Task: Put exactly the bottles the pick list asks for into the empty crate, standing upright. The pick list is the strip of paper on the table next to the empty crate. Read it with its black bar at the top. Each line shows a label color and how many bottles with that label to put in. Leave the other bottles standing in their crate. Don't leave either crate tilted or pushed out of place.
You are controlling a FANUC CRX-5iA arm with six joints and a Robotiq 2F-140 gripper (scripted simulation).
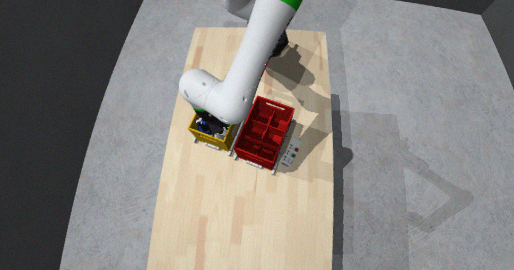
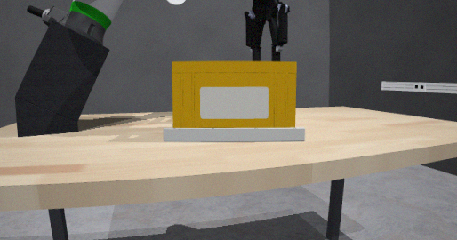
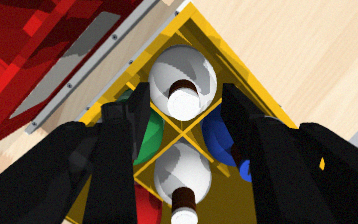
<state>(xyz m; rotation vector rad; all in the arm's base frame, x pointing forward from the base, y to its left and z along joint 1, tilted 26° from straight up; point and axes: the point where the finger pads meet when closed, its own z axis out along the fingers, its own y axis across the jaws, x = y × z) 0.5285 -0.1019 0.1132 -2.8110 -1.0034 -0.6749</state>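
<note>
Right now the green bottle is 9 cm behind my hand and 10 cm below it. From my hand the other things lie so: yellow crate (9 cm behind, 4 cm to the right, 10 cm below); then blue bottle (1 cm behind, 9 cm to the right, 10 cm below); then red bottle (18 cm behind, 8 cm to the right, 10 cm below).
</note>
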